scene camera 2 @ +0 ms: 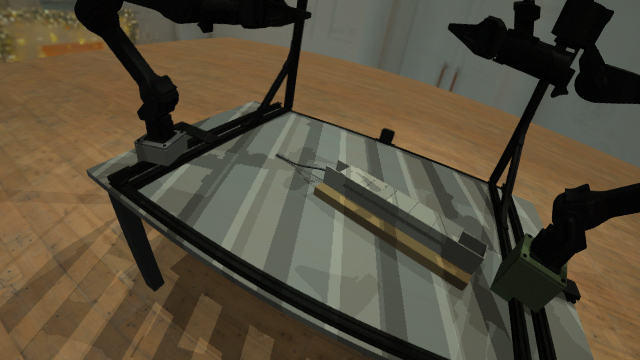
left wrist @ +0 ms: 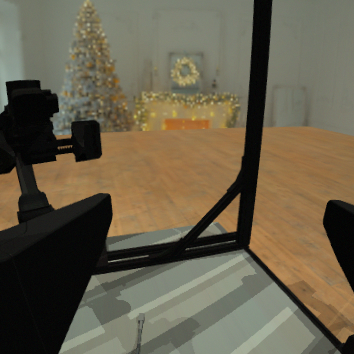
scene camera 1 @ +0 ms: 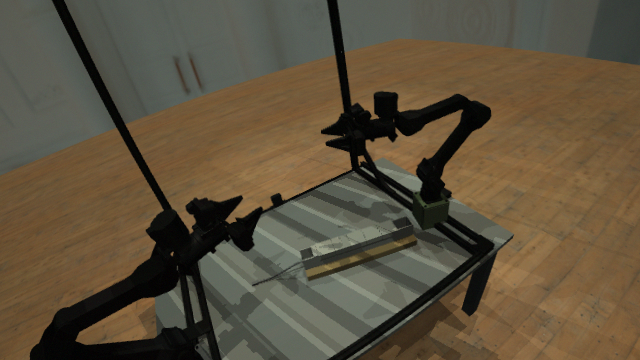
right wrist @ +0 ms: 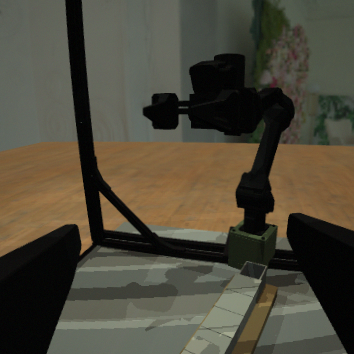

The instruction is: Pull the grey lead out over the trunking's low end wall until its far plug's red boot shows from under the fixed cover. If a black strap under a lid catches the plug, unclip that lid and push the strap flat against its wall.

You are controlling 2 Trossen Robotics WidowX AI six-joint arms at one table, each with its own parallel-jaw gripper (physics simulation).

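Where they show: left gripper, fingertip midpoint: [scene camera 2: 455, 29] [left wrist: 218, 208] [scene camera 1: 323, 137] [right wrist: 165, 110]; right gripper, fingertip midpoint: [scene camera 2: 308, 14] [left wrist: 50, 153] [scene camera 1: 251, 202] [right wrist: 184, 230]; left arm's base, origin of the base link: [scene camera 2: 545, 257] [scene camera 1: 430, 197] [right wrist: 253, 227]; right arm's base, origin of the base link: [scene camera 2: 160, 136].
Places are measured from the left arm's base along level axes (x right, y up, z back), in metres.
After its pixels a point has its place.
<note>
The grey trunking [scene camera 1: 360, 246] @[x -0.101, y -0.048, z -0.302 m] [scene camera 2: 395, 212] @[x -0.100, y -0.046, z -0.303 m] [right wrist: 243, 322] @[x -0.099, y -0.042, z -0.283 m] lies mid-table with pale lids [scene camera 2: 385, 189] [right wrist: 220, 317] closed in a row along its top. The thin lead [scene camera 1: 272, 278] @[x -0.105, y -0.098, z -0.621 m] [scene camera 2: 299, 164] @[x -0.102, y -0.093, z -0.606 m] [left wrist: 139, 332] @[x -0.105, y -0.100, z -0.643 m] comes out at its left end in both scene views, its free end on the table. The far plug, red boot and any strap are hidden; I cannot tell which lid section is the fixed cover. My left gripper [scene camera 1: 324, 138] @[x 0.000, y 0.324, z -0.350 m] [left wrist: 218, 208] @[x 0.000, y 0.324, z -0.350 m] is open and empty, high above the table. My right gripper [scene camera 1: 251, 204] @[x -0.184, y 0.289, z -0.563 m] [right wrist: 184, 230] @[x -0.184, y 0.289, z -0.563 m] is open and empty, also raised, away from the lead.
A wooden strip [scene camera 1: 362, 257] @[x -0.119, y -0.084, z -0.302 m] [scene camera 2: 390, 235] @[x -0.124, y -0.086, z -0.284 m] [right wrist: 259, 320] @[x -0.110, y -0.084, z -0.221 m] runs along the trunking's near side. A green arm base [scene camera 1: 431, 210] @[x -0.050, y -0.017, z -0.021 m] [scene camera 2: 530, 275] @[x -0.050, y -0.023, z -0.011 m] [right wrist: 252, 245] @[x -0.019, y -0.024, z -0.050 m] stands near the trunking's right end. Black rails and upright posts [scene camera 1: 112, 110] @[x 0.137, y 0.529, z -0.977 m] [left wrist: 255, 125] @[x 0.156, y 0.273, z -0.977 m] border the table.
</note>
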